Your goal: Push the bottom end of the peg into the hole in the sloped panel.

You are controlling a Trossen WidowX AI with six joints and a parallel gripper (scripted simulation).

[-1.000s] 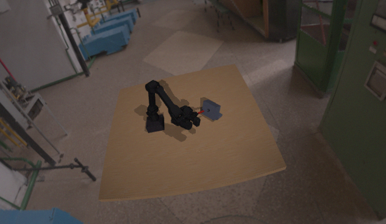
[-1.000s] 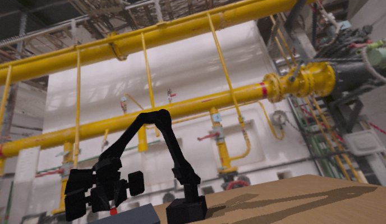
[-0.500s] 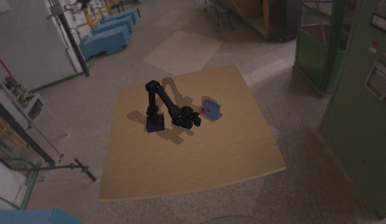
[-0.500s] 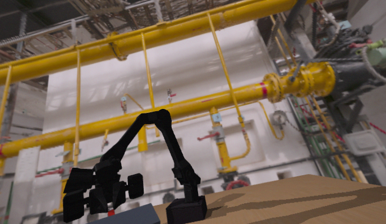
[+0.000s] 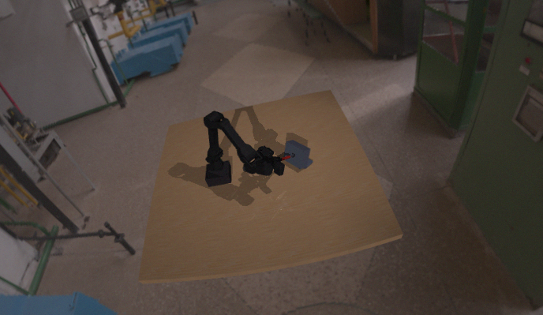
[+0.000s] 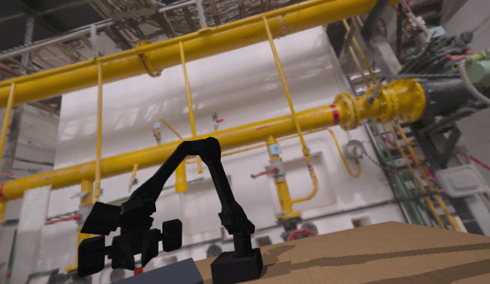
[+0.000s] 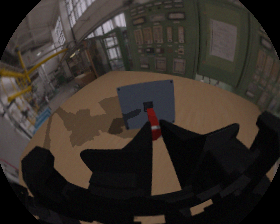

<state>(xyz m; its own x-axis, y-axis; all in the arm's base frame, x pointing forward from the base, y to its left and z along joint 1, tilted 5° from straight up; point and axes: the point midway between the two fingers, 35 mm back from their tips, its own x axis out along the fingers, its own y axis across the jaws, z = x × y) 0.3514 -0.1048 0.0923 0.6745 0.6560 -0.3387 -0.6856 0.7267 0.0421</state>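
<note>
Now: gripper tip 8 cm to the right of the grey-blue sloped panel, 8 cm short of it and 6 cm above it. From my gripper tip the other things lie so: red peg: 1 cm to the left, 1 cm below, 1 cm ahead.
</note>
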